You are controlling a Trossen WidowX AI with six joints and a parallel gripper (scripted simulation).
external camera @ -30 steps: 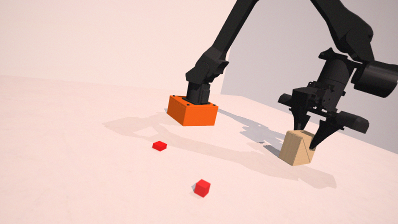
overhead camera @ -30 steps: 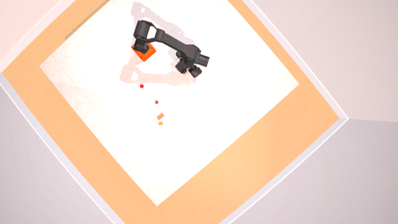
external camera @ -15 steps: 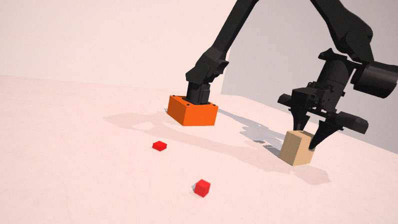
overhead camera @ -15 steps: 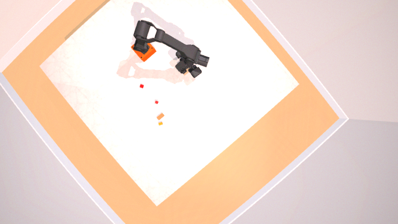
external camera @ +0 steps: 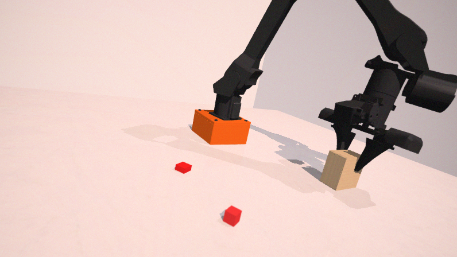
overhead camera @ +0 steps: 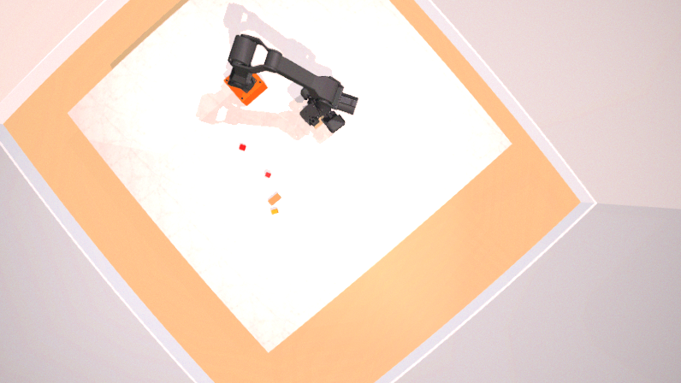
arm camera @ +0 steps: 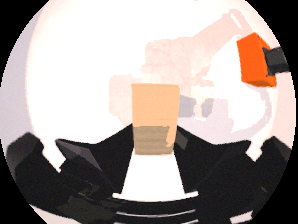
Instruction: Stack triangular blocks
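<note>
Right now my gripper tip is 1 cm to the right of the triangular block and 1 cm below it. From my gripper tip the other things lie so: yellow piece (9 cm ahead, 40 cm to the right, 3 cm below).
</note>
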